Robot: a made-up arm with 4 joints.
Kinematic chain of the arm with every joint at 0, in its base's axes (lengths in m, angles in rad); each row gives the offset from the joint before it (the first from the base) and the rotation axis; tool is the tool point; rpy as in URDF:
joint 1: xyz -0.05 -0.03 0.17 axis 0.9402 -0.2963 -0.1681
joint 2: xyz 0.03 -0.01 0 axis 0.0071 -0.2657 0.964
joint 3: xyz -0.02 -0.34 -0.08 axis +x
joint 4: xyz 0.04 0 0.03 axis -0.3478 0.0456 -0.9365
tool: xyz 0 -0.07 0.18 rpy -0.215 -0.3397 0.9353
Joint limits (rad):
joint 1: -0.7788..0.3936
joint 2: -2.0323..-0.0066
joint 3: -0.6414..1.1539
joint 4: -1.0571..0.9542
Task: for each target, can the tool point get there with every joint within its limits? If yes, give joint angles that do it. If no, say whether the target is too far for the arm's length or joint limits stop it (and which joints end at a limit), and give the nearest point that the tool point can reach.
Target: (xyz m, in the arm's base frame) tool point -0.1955 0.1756 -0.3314
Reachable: no: joint limits stop it (at a limit: joint 1, joint 3, joint 4) | nearest point -0.5172 -0.2424 0.0117 | short by 0.629 m
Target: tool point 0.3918 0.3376 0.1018
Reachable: no: joint limits stop it (at a limit: joint 1, joint 2, joint 3, joint 4) | nearest point -0.1448 0.0931 0.2984 | short by 0.622 m
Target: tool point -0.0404 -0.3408 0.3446
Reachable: yes | joints -0.1153 -0.2298 -0.4671 -0.1658
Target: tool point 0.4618 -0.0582 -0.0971
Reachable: no: joint limits stop it (at a limit: joint 1, joint 2, joint 3, joint 4) | nearest point 0.0488 -0.3792 0.1773 | short by 0.591 m
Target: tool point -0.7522 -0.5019 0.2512
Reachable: no: too far | nearest point -0.4966 -0.3401 0.2210 | short by 0.304 m
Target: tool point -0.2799 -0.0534 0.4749
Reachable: yes | joints -0.6056 -1.3235 0.0559 0.5847
